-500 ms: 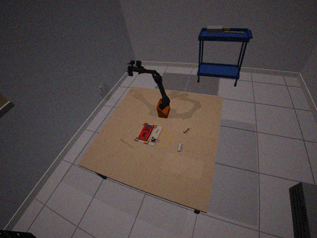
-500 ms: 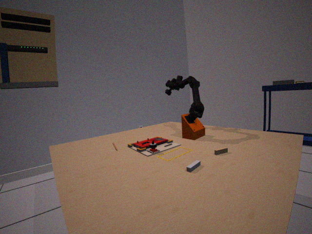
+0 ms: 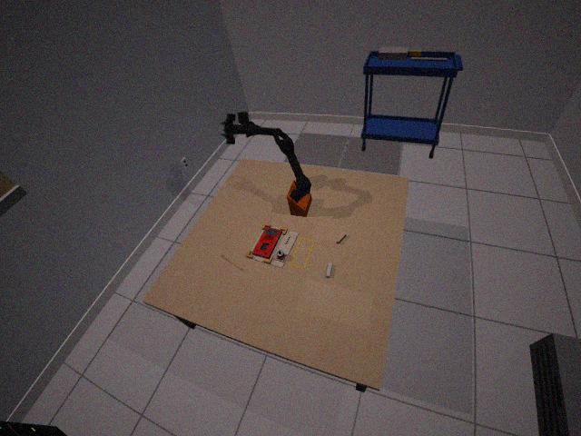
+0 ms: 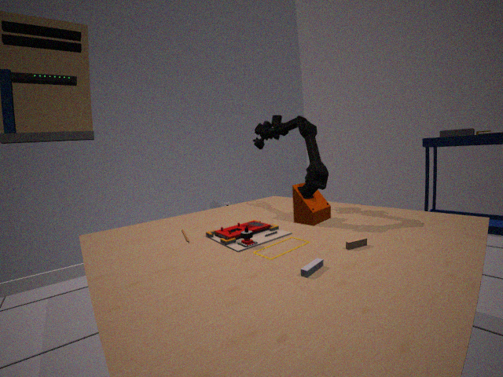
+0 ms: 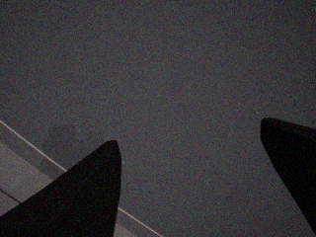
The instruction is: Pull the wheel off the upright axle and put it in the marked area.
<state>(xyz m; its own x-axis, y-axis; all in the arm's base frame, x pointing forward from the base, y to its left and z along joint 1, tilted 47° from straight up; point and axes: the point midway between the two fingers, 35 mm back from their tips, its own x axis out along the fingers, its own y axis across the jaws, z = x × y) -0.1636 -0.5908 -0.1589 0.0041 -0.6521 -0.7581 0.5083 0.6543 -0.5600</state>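
My gripper tip is 550 mm short of the wheel, 590 mm to the right of it and 400 mm above it. Round my gripper tip: grey block 560 mm ahead, 870 mm to the left, 430 mm below; then brown block 340 mm ahead, 880 mm to the left, 430 mm below; then thin stick 670 mm ahead, 310 mm to the left, 430 mm below.
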